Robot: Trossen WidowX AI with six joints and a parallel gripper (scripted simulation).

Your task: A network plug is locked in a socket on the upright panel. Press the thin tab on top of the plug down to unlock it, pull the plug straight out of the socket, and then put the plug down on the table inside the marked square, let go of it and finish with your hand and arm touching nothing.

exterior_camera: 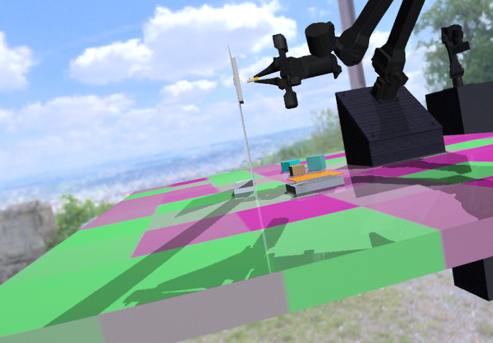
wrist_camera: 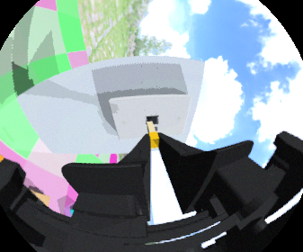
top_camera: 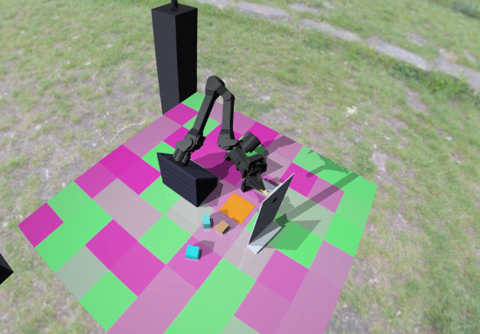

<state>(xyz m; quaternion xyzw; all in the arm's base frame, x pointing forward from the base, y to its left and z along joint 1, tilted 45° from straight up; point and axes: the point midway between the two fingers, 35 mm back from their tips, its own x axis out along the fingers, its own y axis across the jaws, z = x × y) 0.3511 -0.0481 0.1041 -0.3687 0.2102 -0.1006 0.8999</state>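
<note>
Now: gripper tip 280 mm above the orange marked square, 100 mm past it and 40 mm to the right of it. From my gripper tip the other things lie so: grey panel: 110 mm below, 50 mm ahead, 10 mm to the right; yellow network plug: 10 mm ahead; brown block: 270 mm below, 100 mm behind, 90 mm to the right.
</note>
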